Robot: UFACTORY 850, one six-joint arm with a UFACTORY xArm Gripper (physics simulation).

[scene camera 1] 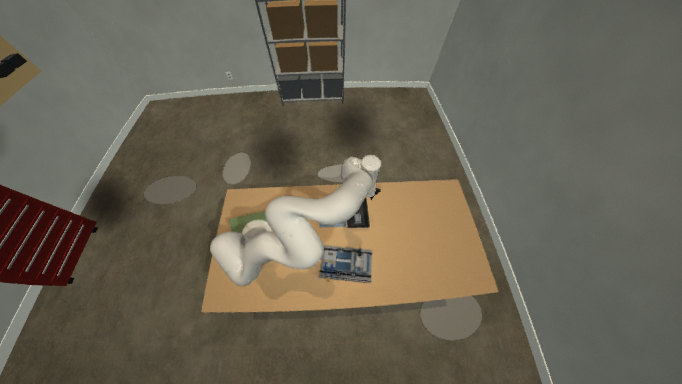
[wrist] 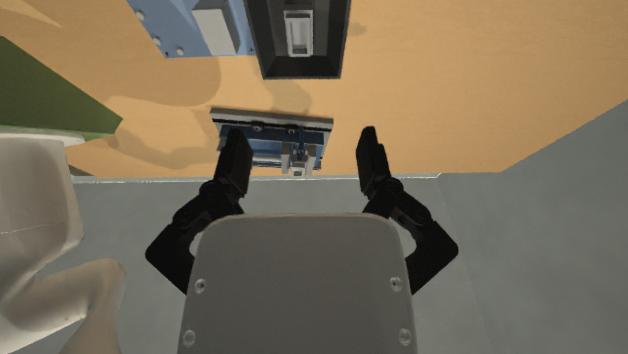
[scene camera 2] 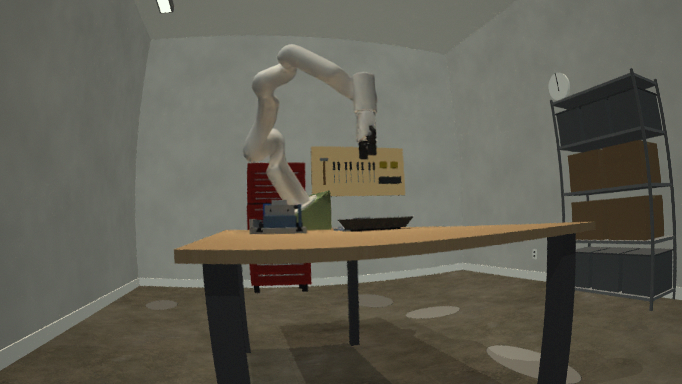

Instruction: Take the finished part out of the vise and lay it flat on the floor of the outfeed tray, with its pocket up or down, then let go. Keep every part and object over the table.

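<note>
A light grey part (scene camera 1: 357,218) (wrist: 299,35) with a rectangular pocket facing up lies flat on the floor of the black outfeed tray (scene camera 1: 358,227) (scene camera 2: 375,223) (wrist: 303,68). The blue and grey vise (scene camera 1: 345,265) (scene camera 2: 280,221) (wrist: 270,146) stands on the table apart from the tray. Grey pieces show at its jaws; I cannot tell whether one is a clamped part. My gripper (scene camera 1: 375,193) (scene camera 2: 368,154) (wrist: 303,139) is open and empty, high above the table and beyond the tray's far end from the vise.
A blue plate (scene camera 1: 332,224) (wrist: 175,30) with a grey block (wrist: 217,30) on it lies beside the tray. A green block-like mount (scene camera 1: 243,220) (scene camera 2: 319,212) (wrist: 45,95) stands near the arm's base. The wooden table (scene camera 1: 425,235) (scene camera 2: 400,242) carries them.
</note>
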